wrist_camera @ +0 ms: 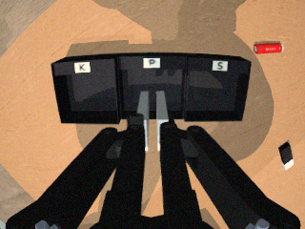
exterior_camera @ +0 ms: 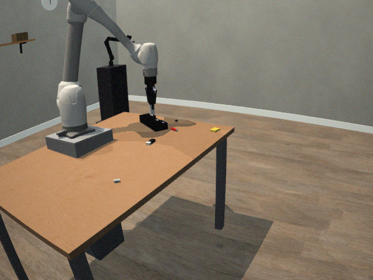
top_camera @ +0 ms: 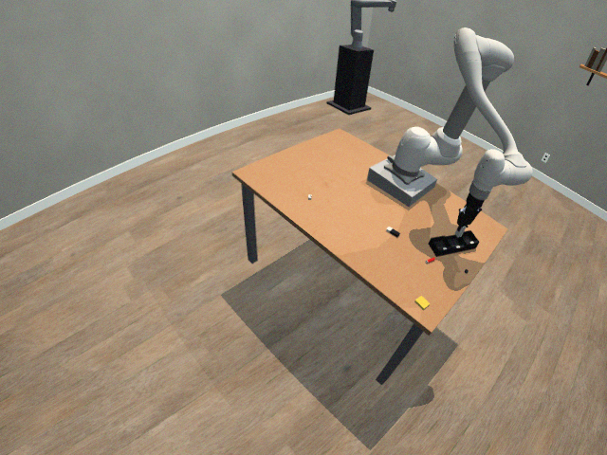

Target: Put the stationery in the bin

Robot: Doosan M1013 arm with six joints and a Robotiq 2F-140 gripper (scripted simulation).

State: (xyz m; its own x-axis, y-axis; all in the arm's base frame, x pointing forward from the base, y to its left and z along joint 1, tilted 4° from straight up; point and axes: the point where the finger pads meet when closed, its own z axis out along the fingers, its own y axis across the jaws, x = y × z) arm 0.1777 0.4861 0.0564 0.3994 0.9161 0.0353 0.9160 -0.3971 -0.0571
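Right now my hand is 80 mm above the black three-compartment bin. Also, from my hand: black-and-white eraser 250 mm to the right, 190 mm ahead, 100 mm below; then small red cylinder 180 mm ahead, 100 mm below, 10 mm to the right; then small black round thing 140 mm to the left, 100 mm below, 80 mm ahead.
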